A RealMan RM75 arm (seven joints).
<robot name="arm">
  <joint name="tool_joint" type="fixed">
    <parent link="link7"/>
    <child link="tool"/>
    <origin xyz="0 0 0" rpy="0 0 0"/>
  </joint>
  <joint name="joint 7" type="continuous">
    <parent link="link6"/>
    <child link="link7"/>
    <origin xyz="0 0 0.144" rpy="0 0 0"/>
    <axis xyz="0 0 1"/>
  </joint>
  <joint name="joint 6" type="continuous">
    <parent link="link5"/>
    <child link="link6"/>
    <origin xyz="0 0 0" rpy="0 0 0"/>
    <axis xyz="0 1 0"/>
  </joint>
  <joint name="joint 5" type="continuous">
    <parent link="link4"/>
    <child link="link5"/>
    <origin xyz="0 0 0.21" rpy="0 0 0"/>
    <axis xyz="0 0 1"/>
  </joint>
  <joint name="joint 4" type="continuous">
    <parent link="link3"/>
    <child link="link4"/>
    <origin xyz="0 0 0" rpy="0 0 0"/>
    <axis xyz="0 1 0"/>
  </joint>
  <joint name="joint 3" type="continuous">
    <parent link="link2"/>
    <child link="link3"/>
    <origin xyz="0 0 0.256" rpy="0 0 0"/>
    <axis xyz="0 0 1"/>
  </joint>
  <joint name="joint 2" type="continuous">
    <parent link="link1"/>
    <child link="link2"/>
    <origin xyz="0 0 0" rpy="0 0 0"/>
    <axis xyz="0 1 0"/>
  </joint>
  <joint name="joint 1" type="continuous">
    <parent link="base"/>
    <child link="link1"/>
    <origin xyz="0 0 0.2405" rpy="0 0 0"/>
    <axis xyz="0 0 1"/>
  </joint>
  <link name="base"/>
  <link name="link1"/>
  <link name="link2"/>
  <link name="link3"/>
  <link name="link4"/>
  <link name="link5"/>
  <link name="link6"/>
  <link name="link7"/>
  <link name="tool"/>
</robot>
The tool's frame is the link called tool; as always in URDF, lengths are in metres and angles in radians. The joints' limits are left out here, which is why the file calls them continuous.
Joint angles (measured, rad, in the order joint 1, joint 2, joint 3, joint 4, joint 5, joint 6, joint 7), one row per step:
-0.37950 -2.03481 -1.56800 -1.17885 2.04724 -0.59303 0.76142
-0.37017 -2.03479 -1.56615 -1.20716 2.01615 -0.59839 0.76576
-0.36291 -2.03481 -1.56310 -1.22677 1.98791 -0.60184 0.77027
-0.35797 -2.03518 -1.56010 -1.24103 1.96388 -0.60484 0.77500
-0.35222 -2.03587 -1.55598 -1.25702 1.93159 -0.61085 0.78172
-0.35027 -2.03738 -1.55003 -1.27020 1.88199 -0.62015 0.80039
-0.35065 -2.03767 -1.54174 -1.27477 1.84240 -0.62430 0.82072
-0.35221 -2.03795 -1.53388 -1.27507 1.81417 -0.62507 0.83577
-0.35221 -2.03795 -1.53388 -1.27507 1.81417 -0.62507 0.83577
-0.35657 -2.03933 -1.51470 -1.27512 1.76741 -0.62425 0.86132
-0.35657 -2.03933 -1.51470 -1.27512 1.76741 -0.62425 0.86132
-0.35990 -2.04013 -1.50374 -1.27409 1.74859 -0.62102 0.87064
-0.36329 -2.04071 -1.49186 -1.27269 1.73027 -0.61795 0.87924
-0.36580 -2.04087 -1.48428 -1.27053 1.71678 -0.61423 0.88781
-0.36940 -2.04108 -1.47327 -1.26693 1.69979 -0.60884 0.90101
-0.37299 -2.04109 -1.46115 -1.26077 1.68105 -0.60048 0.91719
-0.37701 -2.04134 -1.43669 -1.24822 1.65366 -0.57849 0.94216
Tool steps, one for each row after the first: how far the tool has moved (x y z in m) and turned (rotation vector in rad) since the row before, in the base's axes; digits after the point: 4 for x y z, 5 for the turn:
0.0075 -0.0014 0.0026 0.00383 -0.03140 -0.01445
0.0056 -0.0015 0.0014 0.00094 -0.02671 -0.01025
0.0047 -0.0012 0.0007 -0.00085 -0.02188 -0.00877
0.0058 -0.0019 0.0004 -0.00470 -0.02868 -0.01047
0.0083 -0.0021 -0.0008 -0.01105 -0.03679 -0.01888
0.0057 -0.0016 -0.0016 -0.00975 -0.02291 -0.01684
0.0039 -0.0010 -0.0018 -0.00742 -0.01512 -0.01149
0.0000 0.0000 0.0000 0.00000 0.00000 0.00000
0.0077 -0.0022 -0.0047 -0.01552 -0.02375 -0.02279
0.0000 0.0000 0.0000 0.00000 0.00000 0.00000
0.0036 -0.0009 -0.0026 -0.00681 -0.00942 -0.00968
0.0035 -0.0011 -0.0029 -0.00791 -0.00880 -0.00925
0.0020 -0.0004 -0.0017 -0.00324 -0.00493 -0.00635
0.0025 -0.0007 -0.0026 -0.00432 -0.00395 -0.00964
0.0018 -0.0005 -0.0028 -0.00270 -0.00260 -0.00847
0.0014 -0.0010 -0.0055 -0.00117 -0.00016 -0.00833

